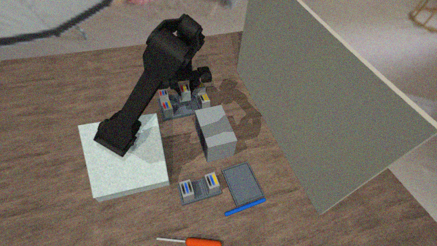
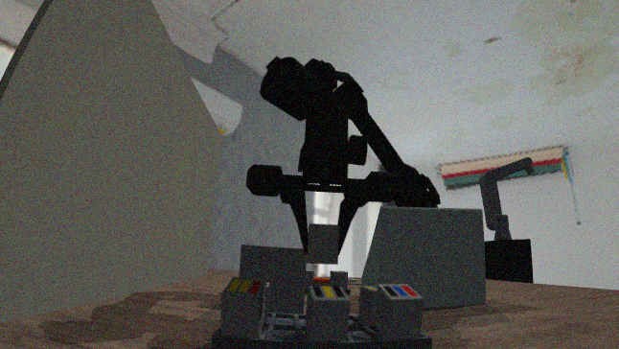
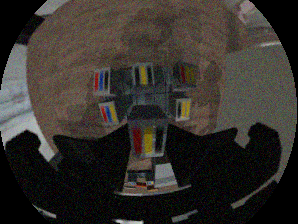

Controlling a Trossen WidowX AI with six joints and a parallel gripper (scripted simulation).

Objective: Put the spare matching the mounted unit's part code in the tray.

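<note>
Now: gripper tip 35 cm to the left of the flat grey tray, 13 cm short of it and 9 cm above it. Round my gripper tip: wall panel 31 cm ahead, 15 cm to the right, 13 cm above; grey mounted unit 16 cm to the right, 8 cm ahead, 4 cm below; grey spare 2 cm above.
</note>
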